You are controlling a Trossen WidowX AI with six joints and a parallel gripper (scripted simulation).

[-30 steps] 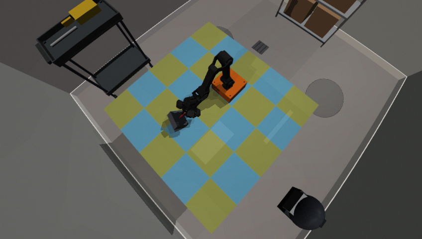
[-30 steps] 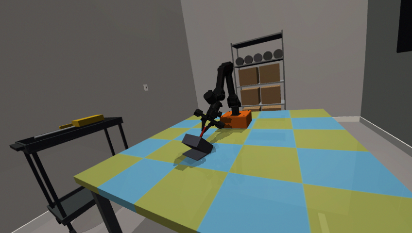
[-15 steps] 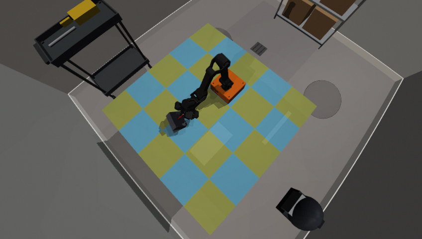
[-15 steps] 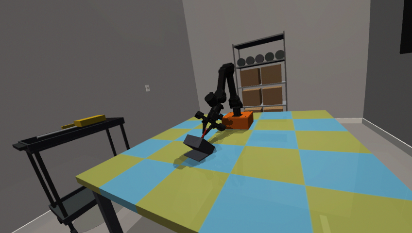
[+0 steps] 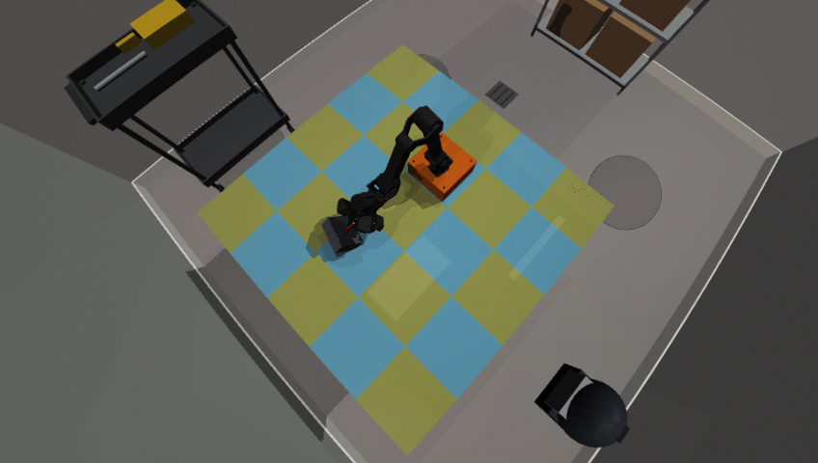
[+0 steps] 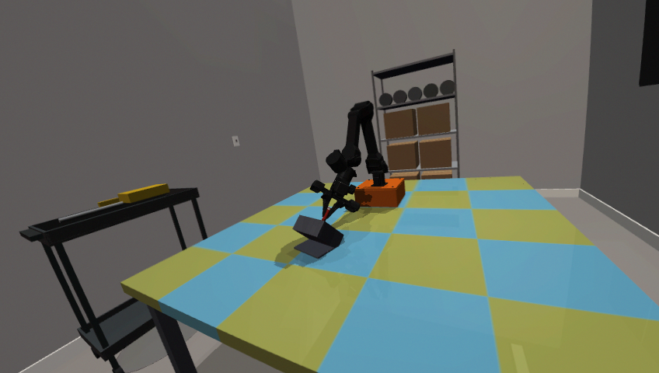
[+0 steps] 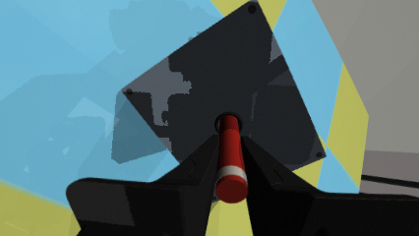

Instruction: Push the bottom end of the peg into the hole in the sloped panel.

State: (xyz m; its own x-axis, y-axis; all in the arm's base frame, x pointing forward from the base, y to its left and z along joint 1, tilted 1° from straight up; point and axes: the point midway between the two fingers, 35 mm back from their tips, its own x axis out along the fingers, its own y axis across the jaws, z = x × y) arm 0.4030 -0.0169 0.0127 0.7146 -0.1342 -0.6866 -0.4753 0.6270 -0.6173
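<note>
The dark sloped panel lies 4 cm ahead of my gripper tip, 1 cm to the right of it and 4 cm below it. From my gripper tip the other things lie so: red round peg: 1 cm behind, 1 cm above.
</note>
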